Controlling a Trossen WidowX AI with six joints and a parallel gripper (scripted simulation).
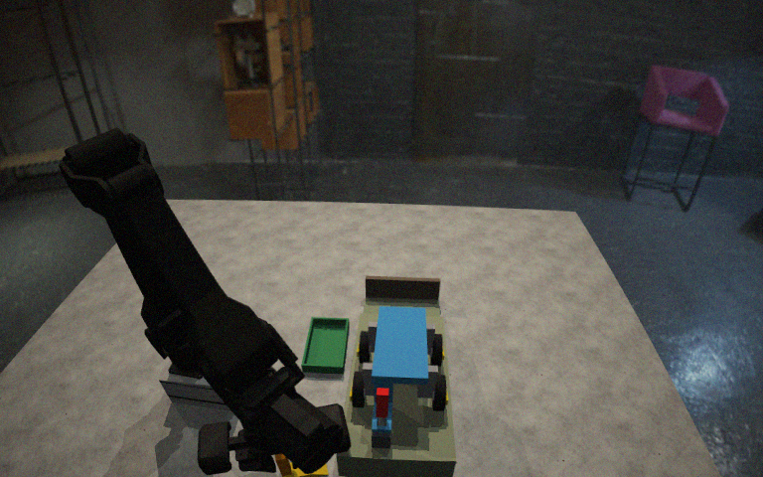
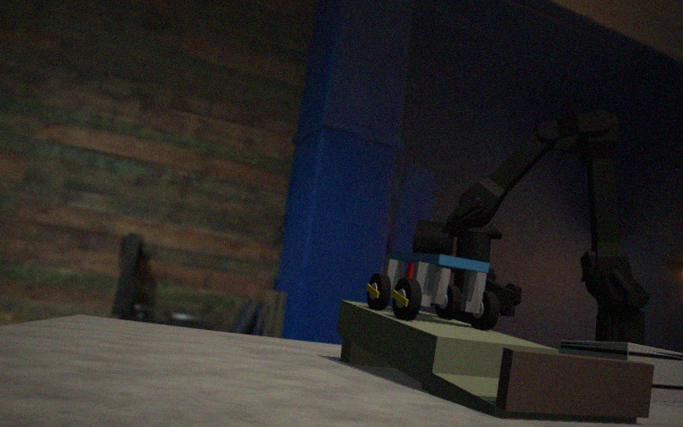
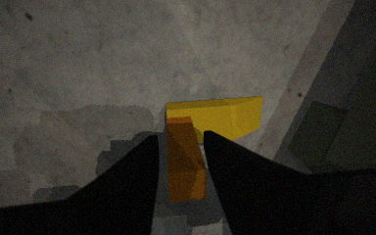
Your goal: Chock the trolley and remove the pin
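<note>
My gripper tip is now 250 mm to the right of the green tray and 40 mm above it. The rest, counted from my gripper tip: ramp 140 mm ahead, 150 mm to the left, 20 mm above; then yellow chock 20 mm ahead, 10 mm to the left, 10 mm below; then red-headed stop pin 130 mm ahead, 50 mm to the left, 100 mm above.
</note>
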